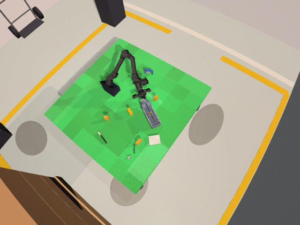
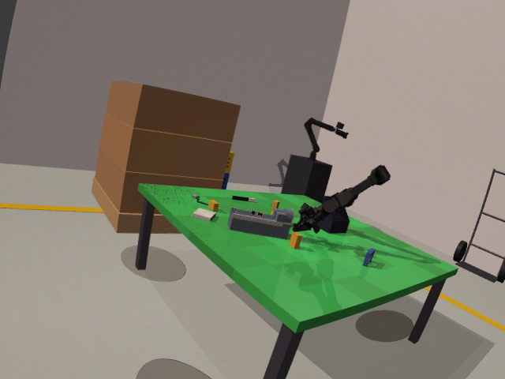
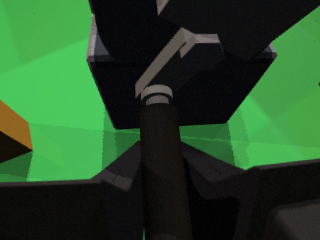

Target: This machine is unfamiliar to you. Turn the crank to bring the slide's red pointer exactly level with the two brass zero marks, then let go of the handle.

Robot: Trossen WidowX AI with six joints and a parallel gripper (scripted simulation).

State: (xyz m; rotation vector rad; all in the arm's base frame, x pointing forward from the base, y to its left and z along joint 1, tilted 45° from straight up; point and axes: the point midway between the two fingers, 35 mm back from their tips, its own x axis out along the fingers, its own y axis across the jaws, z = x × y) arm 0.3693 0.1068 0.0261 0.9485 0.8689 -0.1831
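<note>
Right now my gripper tip is 3 cm below the dark handle, 2 cm past it and 1 cm to the right of it. From my gripper tip the other things lie so: blue bracket: 32 cm to the left, 18 cm behind; red pointer: 16 cm ahead, 11 cm to the right, 5 cm above; white pad: 30 cm ahead, 28 cm to the right, 2 cm below.
</note>
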